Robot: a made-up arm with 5 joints. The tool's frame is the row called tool.
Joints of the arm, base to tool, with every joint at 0 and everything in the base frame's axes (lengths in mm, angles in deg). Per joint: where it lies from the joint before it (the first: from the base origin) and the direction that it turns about. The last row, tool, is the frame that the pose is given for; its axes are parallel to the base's.
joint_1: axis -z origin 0 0 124.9
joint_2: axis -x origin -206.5 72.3 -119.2
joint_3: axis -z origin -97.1 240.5 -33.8
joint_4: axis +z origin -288 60.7 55.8
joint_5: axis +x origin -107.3 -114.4 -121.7
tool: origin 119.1 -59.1 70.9
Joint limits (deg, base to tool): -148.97..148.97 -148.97..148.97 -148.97..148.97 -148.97..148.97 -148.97..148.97
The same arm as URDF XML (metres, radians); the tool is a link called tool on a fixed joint. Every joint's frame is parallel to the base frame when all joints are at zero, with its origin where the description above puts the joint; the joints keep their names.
<robot name="arm">
<joint name="joint_1" type="revolute"><parent link="base"/><child link="link1"/><origin xyz="0.0000 0.0000 0.1249" rpy="0.0000 0.0000 0.0000"/><axis xyz="0 0 -1"/><limit lower="-2.6000" upper="2.6000"/></joint>
<joint name="joint_2" type="revolute"><parent link="link1"/><child link="link2"/><origin xyz="-0.2065 0.0723 -0.1192" rpy="0.0000 0.0000 0.0000"/><axis xyz="-1 0 0"/><limit lower="-2.6000" upper="2.6000"/></joint>
<joint name="joint_3" type="revolute"><parent link="link2"/><child link="link3"/><origin xyz="-0.0971 0.2405 -0.0338" rpy="0.0000 0.0000 0.0000"/><axis xyz="0 0 -1"/><limit lower="-2.6000" upper="2.6000"/></joint>
<joint name="joint_4" type="revolute"><parent link="link3"/><child link="link4"/><origin xyz="-0.2880 0.0607 0.0558" rpy="0.0000 0.0000 0.0000"/><axis xyz="0 0 1"/><limit lower="-2.6000" upper="2.6000"/></joint>
<joint name="joint_5" type="revolute"><parent link="link4"/><child link="link5"/><origin xyz="-0.1073 -0.1144 -0.1217" rpy="0.0000 0.0000 0.0000"/><axis xyz="1 0 0"/><limit lower="-2.6000" upper="2.6000"/></joint>
<joint name="tool_fixed" type="fixed"><parent link="link5"/><child link="tool"/><origin xyz="0.1191 -0.0591 0.0709" rpy="0.0000 0.0000 0.0000"/></joint>
<link name="base"/>
<link name="link1"/>
<link name="link2"/>
<link name="link3"/>
<link name="link4"/>
<link name="link5"/>
<link name="tool"/>
</robot>

